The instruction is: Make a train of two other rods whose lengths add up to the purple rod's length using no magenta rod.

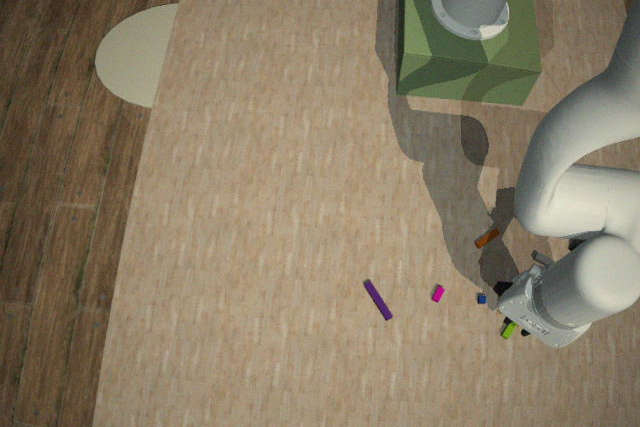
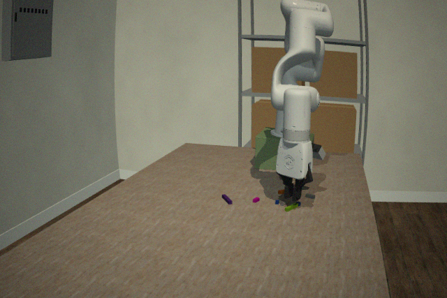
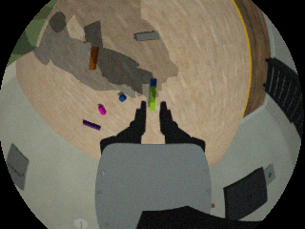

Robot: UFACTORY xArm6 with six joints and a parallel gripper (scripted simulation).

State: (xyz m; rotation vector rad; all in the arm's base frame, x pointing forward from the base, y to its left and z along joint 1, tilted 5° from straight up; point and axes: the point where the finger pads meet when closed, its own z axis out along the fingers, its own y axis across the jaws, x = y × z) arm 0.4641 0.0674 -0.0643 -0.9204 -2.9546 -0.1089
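My gripper is now 50 mm above the lime rod. Also, from my hand: grey rod: 90 mm behind, 50 mm to the left, 50 mm below; then magenta rod: 40 mm behind, 110 mm to the right, 50 mm below; then orange rod: 130 mm behind, 30 mm to the right, 50 mm below.
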